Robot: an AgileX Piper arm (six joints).
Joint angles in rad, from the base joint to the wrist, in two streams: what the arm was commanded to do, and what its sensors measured. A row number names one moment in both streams.
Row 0, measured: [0.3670 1.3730 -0.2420 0.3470 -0.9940 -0.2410]
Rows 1 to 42, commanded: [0.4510 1.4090 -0.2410 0.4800 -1.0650 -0.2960]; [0.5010 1.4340 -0.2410 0.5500 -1.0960 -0.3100]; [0.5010 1.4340 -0.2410 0.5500 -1.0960 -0.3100]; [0.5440 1.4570 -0.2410 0.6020 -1.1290 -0.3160]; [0.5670 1.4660 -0.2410 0.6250 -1.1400 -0.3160]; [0.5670 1.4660 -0.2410 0.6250 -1.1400 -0.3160]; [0.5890 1.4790 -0.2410 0.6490 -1.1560 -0.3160]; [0.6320 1.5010 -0.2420 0.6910 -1.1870 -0.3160]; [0.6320 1.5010 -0.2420 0.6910 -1.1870 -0.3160]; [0.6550 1.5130 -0.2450 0.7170 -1.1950 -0.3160]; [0.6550 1.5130 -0.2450 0.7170 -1.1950 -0.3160]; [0.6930 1.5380 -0.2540 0.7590 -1.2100 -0.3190]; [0.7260 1.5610 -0.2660 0.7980 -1.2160 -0.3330]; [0.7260 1.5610 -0.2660 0.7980 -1.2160 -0.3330]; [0.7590 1.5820 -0.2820 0.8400 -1.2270 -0.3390]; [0.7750 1.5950 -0.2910 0.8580 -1.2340 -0.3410]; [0.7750 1.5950 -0.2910 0.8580 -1.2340 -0.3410]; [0.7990 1.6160 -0.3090 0.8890 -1.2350 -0.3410]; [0.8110 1.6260 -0.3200 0.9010 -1.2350 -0.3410]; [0.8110 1.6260 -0.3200 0.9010 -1.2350 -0.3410]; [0.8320 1.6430 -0.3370 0.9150 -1.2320 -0.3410]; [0.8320 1.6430 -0.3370 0.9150 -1.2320 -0.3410]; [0.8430 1.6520 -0.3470 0.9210 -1.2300 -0.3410]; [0.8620 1.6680 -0.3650 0.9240 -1.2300 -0.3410]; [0.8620 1.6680 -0.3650 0.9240 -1.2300 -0.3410]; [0.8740 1.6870 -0.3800 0.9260 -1.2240 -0.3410]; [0.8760 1.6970 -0.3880 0.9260 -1.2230 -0.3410]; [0.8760 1.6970 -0.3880 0.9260 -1.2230 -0.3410]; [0.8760 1.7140 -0.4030 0.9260 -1.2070 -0.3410]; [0.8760 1.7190 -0.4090 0.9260 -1.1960 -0.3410]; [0.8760 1.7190 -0.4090 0.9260 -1.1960 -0.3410]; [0.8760 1.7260 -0.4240 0.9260 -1.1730 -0.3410]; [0.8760 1.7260 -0.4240 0.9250 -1.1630 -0.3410]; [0.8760 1.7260 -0.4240 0.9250 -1.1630 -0.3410]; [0.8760 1.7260 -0.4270 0.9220 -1.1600 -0.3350]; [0.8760 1.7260 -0.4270 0.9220 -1.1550 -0.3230]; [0.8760 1.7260 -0.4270 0.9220 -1.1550 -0.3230]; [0.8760 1.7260 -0.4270 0.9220 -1.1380 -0.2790]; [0.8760 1.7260 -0.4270 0.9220 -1.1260 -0.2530]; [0.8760 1.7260 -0.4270 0.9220 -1.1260 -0.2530]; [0.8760 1.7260 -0.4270 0.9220 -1.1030 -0.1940]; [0.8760 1.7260 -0.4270 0.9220 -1.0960 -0.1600]
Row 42, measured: [0.8750 1.7220 -0.4210 0.9250 -1.1220 -0.2430]
